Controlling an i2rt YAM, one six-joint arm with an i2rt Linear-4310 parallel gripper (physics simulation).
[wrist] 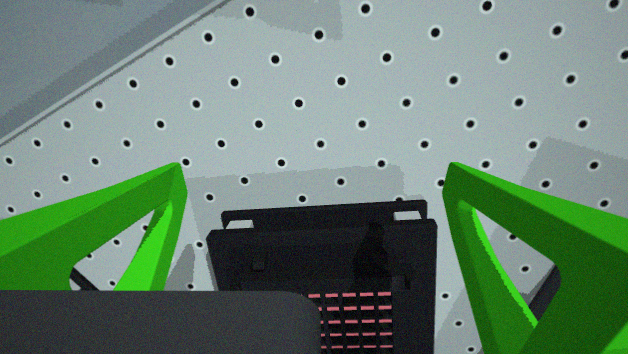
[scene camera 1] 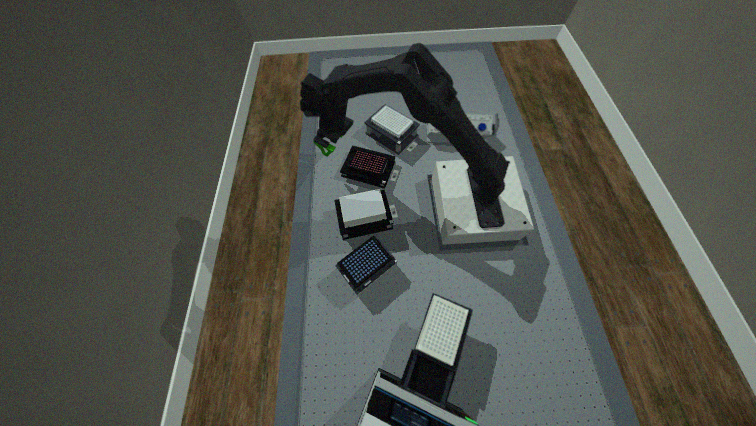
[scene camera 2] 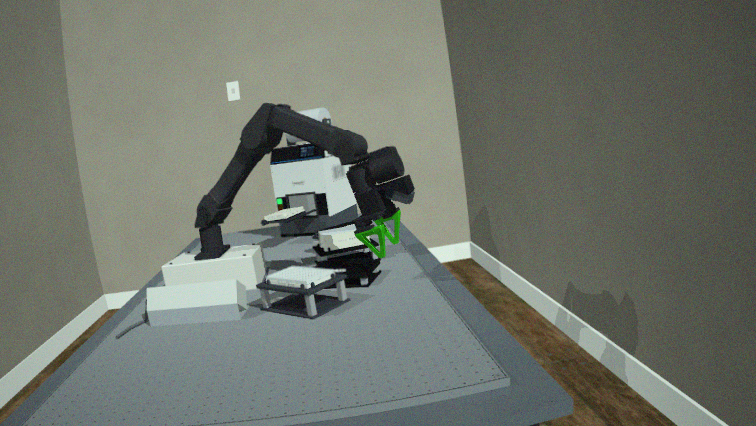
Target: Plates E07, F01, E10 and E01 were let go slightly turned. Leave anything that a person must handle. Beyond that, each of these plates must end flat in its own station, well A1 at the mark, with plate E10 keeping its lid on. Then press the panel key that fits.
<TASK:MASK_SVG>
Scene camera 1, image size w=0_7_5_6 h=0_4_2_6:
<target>gripper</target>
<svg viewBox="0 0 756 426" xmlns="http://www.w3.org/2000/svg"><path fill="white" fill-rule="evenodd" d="M345 116L342 119L334 120L326 113L327 117L331 120L330 132L319 128L314 138L314 143L320 148L323 155L328 157L336 148L323 138L326 137L331 142L337 143L337 140L344 136L353 125L354 121Z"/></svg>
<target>blue-welled plate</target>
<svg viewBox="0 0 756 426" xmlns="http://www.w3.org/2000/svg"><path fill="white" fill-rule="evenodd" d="M374 235L337 263L355 288L359 287L392 260L392 257Z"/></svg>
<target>black plate with red wells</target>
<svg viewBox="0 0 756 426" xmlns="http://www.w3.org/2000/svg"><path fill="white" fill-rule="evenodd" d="M355 148L346 169L349 168L356 172L382 178L389 156Z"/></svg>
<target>white plate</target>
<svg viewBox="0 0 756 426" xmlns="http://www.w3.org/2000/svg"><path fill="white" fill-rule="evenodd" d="M380 189L339 197L345 228L387 219Z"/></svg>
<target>white plate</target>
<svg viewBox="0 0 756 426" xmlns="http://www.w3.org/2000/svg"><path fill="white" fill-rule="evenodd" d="M434 295L415 349L453 366L469 310Z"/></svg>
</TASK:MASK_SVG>
